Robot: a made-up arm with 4 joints.
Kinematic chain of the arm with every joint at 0, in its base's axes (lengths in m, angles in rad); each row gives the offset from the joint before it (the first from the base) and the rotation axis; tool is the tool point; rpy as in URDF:
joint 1: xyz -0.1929 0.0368 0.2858 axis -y
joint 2: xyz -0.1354 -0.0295 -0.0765 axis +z
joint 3: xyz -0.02 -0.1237 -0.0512 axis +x
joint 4: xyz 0.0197 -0.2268 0 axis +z
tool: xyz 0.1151 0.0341 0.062 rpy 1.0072 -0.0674 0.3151
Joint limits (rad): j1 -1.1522..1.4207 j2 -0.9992..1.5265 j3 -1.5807..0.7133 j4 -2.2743..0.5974
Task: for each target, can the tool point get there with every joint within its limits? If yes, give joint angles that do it. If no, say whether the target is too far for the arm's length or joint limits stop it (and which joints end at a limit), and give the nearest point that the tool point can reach.
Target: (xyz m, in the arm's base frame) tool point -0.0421 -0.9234 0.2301
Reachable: no: too far | nearest point -0.0663 -0.4656 0.1826 | short by 0.461 m
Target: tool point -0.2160 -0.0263 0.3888
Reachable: yes | joints 0.4304 0.5220 -1.3691 -0.2568
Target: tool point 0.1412 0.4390 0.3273
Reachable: no: joint limits stop it (at a limit: joint 2, joint 3) | nearest point 0.1172 0.1118 0.3243 | short by 0.328 m
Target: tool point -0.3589 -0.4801 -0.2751
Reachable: no: too far | nearest point -0.3283 -0.3570 -0.1718 | short by 0.164 m
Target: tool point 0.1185 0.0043 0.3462
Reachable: yes | joints 0.8684 1.2476 0.5375 -0.4202
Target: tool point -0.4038 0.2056 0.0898
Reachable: no: joint limits stop it (at a limit: joint 1, joint 2, joint 3) | nearest point -0.3094 0.1086 0.0367 | short by 0.145 m
